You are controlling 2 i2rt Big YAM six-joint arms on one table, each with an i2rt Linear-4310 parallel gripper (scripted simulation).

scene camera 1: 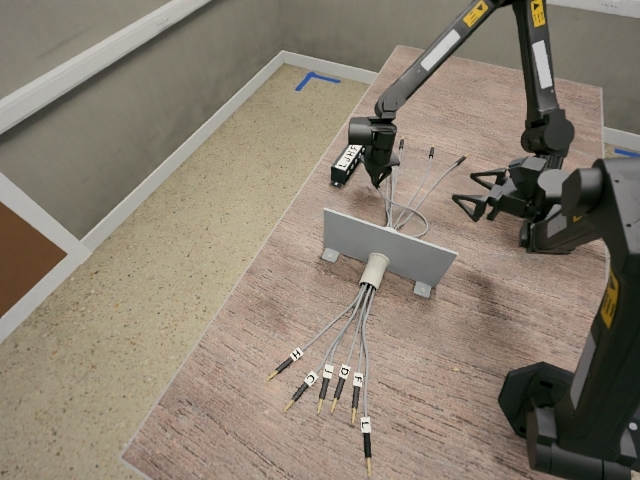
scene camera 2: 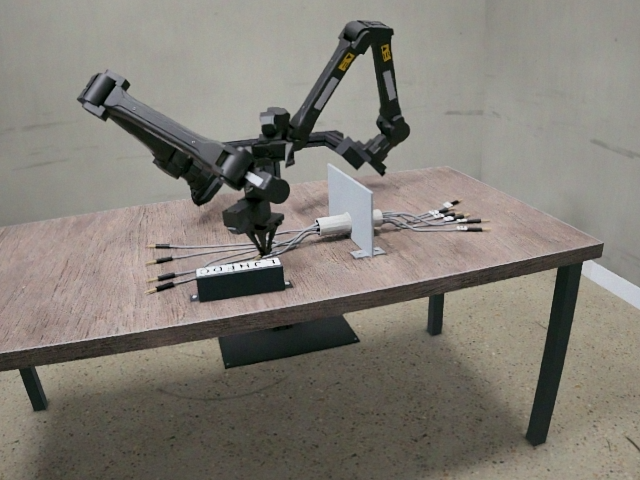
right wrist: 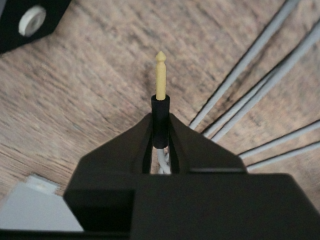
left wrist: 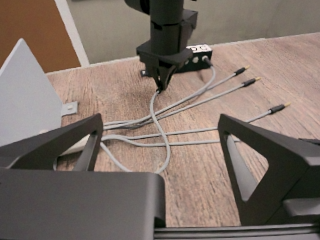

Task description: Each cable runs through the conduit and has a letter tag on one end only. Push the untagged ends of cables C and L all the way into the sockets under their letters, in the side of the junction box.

Labels:
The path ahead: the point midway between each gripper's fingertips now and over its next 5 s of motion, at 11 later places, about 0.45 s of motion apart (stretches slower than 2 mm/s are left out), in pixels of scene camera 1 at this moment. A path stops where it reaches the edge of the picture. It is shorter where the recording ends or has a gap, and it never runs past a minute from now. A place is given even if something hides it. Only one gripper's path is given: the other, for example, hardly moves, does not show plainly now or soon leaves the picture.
My right gripper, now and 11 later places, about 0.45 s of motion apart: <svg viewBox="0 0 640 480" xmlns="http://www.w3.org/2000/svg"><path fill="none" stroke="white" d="M375 184L375 184L375 183L373 183L365 179L366 179L366 180L359 177L355 176L355 176L355 176L354 174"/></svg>

